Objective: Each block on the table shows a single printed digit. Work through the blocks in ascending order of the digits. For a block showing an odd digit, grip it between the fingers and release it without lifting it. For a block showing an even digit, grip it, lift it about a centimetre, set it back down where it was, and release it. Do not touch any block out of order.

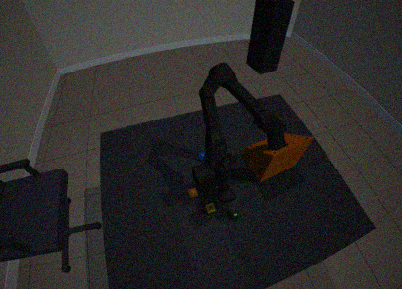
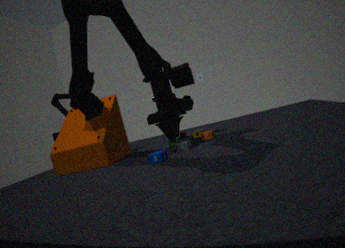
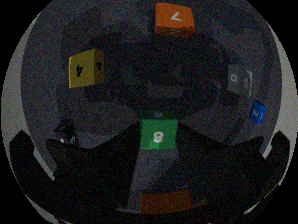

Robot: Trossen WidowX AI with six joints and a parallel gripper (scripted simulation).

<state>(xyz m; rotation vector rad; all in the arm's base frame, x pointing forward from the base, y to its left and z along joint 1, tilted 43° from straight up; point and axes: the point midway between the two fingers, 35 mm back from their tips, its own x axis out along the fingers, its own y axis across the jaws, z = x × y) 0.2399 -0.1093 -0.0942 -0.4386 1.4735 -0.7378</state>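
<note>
The green block lies right at my gripper tip. From my gripper tip the other things lie so: orange block (10 cm ahead, 3 cm to the right); yellow block (7 cm ahead, 6 cm to the left); grey block (11 cm to the right, 4 cm ahead).
</note>
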